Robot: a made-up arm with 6 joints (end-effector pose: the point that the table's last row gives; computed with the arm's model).
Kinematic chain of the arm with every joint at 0, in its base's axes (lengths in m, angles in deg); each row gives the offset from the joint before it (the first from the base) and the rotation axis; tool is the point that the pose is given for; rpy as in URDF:
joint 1: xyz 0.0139 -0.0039 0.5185 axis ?
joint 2: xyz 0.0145 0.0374 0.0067 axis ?
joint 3: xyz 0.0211 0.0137 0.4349 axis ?
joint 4: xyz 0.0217 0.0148 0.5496 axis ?
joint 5: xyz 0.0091 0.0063 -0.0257 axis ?
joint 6: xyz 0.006 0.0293 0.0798 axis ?
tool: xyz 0.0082 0.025 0.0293 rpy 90 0 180
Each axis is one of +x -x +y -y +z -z.
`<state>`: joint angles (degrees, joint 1 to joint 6).
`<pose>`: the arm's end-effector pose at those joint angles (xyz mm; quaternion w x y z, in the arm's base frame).
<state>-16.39 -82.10 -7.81 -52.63 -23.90 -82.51</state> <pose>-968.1 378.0 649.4 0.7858 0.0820 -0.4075 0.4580</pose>
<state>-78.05 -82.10 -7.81 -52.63 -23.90 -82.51</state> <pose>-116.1 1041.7 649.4 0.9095 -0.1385 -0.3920 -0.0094</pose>
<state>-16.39 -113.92 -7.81 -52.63 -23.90 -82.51</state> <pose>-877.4 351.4 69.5 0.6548 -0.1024 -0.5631 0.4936</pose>
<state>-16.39 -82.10 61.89 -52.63 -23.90 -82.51</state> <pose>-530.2 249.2 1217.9 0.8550 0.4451 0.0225 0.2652</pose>
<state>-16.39 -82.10 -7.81 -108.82 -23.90 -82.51</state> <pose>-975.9 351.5 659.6 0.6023 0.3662 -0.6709 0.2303</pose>
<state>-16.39 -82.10 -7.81 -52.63 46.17 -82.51</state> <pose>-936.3 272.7 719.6 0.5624 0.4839 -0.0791 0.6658</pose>
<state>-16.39 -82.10 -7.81 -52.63 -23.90 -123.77</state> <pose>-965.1 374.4 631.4 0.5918 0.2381 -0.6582 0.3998</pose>
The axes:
joint 1: +z
joint 2: +y
joint 3: +y
joint 4: +z
joint 5: +y
joint 6: +z

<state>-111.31 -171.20 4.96 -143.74 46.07 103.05</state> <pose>80.4 189.3 -501.5 0.3817 -0.7389 0.4958 -0.2499</pose>
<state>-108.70 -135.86 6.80 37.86 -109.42 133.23</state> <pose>245.4 582.4 -117.5 0.4853 -0.1824 -0.1130 0.8476</pose>
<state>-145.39 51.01 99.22 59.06 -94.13 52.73</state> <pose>-544.5 -401.9 381.1 0.8578 0.1841 0.0014 0.4799</pose>
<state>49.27 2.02 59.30 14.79 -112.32 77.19</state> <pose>222.1 378.3 1247.8 0.2525 0.8822 -0.2652 -0.2959</pose>
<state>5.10 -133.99 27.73 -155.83 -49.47 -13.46</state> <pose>-912.6 -48.5 164.6 0.6987 0.5191 -0.3611 0.3345</pose>
